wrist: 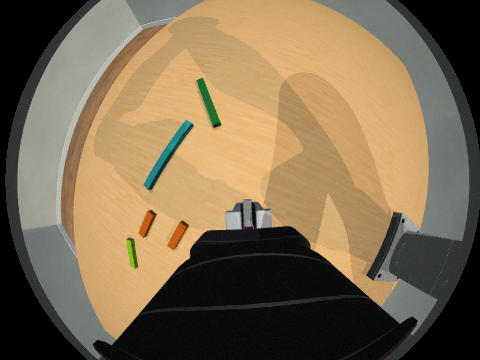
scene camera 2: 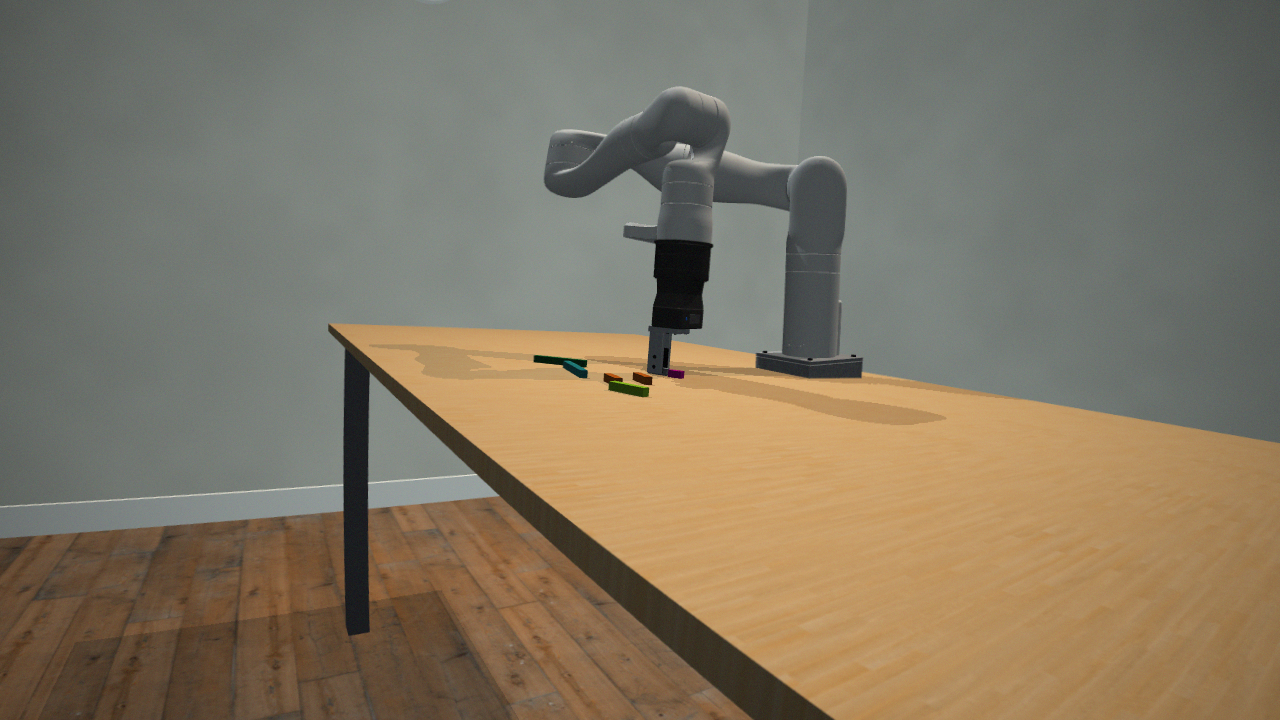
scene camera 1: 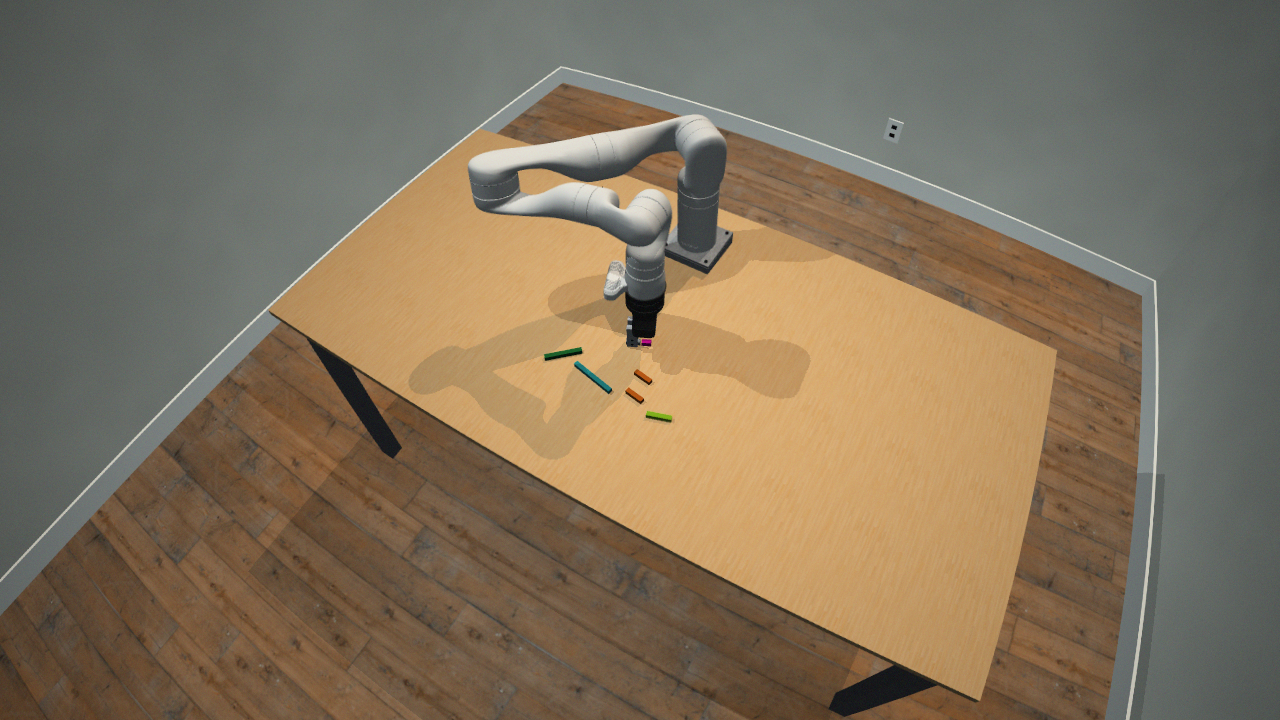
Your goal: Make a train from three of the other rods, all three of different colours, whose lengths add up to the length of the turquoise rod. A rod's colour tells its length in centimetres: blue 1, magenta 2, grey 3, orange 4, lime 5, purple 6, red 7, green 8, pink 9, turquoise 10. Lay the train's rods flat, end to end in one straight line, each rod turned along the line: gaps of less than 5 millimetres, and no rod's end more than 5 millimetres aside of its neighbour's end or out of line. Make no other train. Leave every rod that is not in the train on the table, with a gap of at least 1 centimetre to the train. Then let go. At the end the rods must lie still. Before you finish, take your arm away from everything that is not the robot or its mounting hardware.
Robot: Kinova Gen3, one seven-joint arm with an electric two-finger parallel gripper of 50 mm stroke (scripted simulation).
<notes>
I see my gripper [scene camera 2: 657,372] and a turquoise rod [wrist: 185,128].
My gripper shows as well in the wrist view [wrist: 247,211] and in scene camera 1 [scene camera 1: 632,342].
</notes>
